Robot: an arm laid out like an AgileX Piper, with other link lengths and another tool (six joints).
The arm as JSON. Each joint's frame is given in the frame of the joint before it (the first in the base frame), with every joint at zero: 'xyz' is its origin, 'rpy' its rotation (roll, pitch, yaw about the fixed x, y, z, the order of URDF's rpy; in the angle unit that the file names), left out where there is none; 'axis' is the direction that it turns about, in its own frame. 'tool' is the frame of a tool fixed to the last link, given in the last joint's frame.
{
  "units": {
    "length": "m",
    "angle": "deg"
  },
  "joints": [
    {
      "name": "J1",
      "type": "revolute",
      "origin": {
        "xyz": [
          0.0,
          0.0,
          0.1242
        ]
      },
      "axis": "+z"
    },
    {
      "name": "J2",
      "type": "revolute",
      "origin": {
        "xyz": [
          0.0,
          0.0,
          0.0
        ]
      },
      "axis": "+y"
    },
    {
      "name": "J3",
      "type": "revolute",
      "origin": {
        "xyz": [
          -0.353,
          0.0,
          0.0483
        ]
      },
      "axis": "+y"
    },
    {
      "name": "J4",
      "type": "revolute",
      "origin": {
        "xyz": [
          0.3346,
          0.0,
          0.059
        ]
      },
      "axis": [
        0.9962,
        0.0,
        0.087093
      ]
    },
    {
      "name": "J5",
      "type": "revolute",
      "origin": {
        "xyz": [
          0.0,
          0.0,
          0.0
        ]
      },
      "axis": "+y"
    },
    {
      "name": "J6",
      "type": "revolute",
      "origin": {
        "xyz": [
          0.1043,
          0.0,
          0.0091
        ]
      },
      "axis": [
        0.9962,
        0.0,
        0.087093
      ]
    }
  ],
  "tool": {
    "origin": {
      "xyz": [
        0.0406,
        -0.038,
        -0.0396
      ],
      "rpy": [
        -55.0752,
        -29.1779,
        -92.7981
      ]
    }
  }
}
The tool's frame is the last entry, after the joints.
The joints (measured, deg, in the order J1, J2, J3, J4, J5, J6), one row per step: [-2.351 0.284 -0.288 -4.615 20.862 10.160]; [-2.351 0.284 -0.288 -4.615 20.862 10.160]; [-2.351 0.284 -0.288 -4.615 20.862 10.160]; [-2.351 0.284 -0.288 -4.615 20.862 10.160]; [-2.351 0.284 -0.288 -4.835 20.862 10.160]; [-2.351 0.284 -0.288 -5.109 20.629 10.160]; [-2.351 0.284 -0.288 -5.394 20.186 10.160]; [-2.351 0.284 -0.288 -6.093 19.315 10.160]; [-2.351 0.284 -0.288 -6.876 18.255 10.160]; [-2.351 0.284 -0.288 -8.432 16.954 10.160]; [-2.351 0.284 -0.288 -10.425 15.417 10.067]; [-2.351 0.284 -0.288 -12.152 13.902 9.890]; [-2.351 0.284 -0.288 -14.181 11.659 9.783]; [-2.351 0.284 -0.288 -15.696 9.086 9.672]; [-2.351 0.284 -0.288 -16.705 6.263 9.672]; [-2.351 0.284 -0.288 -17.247 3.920 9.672]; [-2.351 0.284 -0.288 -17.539 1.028 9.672]
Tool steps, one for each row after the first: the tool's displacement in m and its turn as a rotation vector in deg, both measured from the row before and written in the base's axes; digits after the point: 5 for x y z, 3 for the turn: [0.00000 0.00000 0.00000 0.000 0.000 0.000]; [0.00000 0.00000 0.00000 0.000 0.000 0.000]; [0.00000 0.00000 0.00000 0.000 0.000 0.000]; [-0.00003 -0.00036 0.00014 -0.219 0.009 -0.019]; [0.00032 -0.00042 0.00068 -0.284 -0.221 -0.004]; [0.00062 -0.00040 0.00114 -0.305 -0.429 0.016]; [0.00119 -0.00098 0.00236 -0.739 -0.837 0.026]; [0.00142 -0.00102 0.00286 -0.833 -1.020 0.051]; [0.00161 -0.00201 0.00399 -1.617 -1.224 0.037]; [0.00181 -0.00241 0.00500 -2.159 -1.425 0.095]; [0.00173 -0.00184 0.00490 -1.980 -1.397 0.174]; [0.00246 -0.00152 0.00685 -2.259 -2.088 0.346]; [0.00268 -0.00035 0.00728 -1.778 -2.410 0.538]; [0.00271 0.00074 0.00744 -1.184 -2.665 0.697]; [0.00203 0.00108 0.00599 -0.691 -2.214 0.634]; [0.00223 0.00179 0.00716 -0.479 -2.742 0.836]
